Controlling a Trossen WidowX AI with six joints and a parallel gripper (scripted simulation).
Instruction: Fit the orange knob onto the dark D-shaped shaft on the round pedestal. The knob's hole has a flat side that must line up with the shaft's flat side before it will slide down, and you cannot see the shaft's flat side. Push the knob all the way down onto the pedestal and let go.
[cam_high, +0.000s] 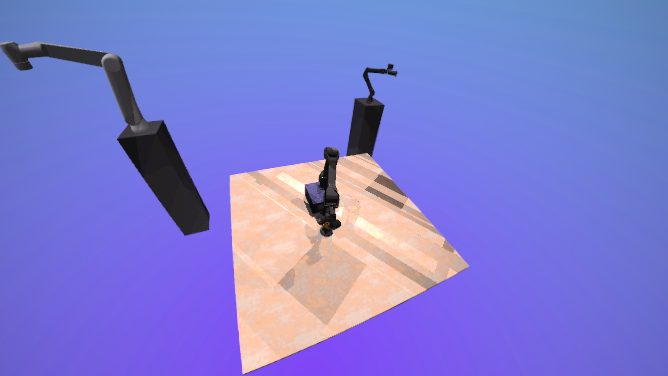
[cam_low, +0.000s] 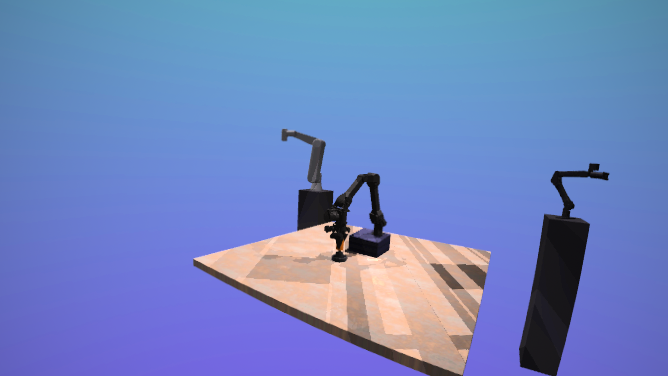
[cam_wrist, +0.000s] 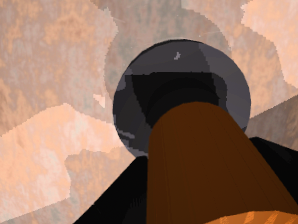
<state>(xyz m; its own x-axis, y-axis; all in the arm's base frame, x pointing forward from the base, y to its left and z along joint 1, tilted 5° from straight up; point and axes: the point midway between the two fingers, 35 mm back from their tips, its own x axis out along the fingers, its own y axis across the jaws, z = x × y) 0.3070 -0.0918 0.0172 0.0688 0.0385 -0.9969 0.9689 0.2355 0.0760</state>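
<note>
The orange knob lies 20 mm above my gripper tip. Also, from my gripper tip: round pedestal 40 mm below.
</note>
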